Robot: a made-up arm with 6 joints.
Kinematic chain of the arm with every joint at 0, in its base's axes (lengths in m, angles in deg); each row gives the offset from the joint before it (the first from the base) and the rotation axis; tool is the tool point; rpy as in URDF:
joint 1: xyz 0 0 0.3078 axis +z
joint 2: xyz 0 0 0 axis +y
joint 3: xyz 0.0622 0 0.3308 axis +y
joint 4: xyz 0.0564 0 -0.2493 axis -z
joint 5: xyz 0 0 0 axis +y
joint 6: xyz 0.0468 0 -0.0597 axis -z
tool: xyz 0 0 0 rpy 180 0 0
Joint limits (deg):
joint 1: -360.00..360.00
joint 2: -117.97..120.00
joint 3: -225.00..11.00
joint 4: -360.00..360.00
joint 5: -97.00..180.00
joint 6: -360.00..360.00
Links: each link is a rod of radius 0.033 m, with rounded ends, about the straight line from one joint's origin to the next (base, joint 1, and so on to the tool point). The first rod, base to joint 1, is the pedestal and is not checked.
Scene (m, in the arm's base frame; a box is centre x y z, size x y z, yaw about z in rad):
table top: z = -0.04
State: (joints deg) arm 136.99 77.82 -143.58 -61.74 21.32 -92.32
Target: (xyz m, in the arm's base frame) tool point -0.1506 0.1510 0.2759
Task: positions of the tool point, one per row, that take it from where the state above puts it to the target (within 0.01 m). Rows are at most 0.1 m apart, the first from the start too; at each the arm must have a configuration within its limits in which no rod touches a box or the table.
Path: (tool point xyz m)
1: -0.4796 0.4274 0.2419
2: -0.4581 0.4136 0.2396
3: -0.4298 0.3929 0.2389
4: -0.3951 0.3658 0.2400
5: -0.3547 0.3325 0.2430
6: -0.3093 0.2938 0.2481
7: -0.2595 0.2501 0.2552
8: -0.2064 0.2023 0.2645
9: -0.1506 0.1510 0.2759

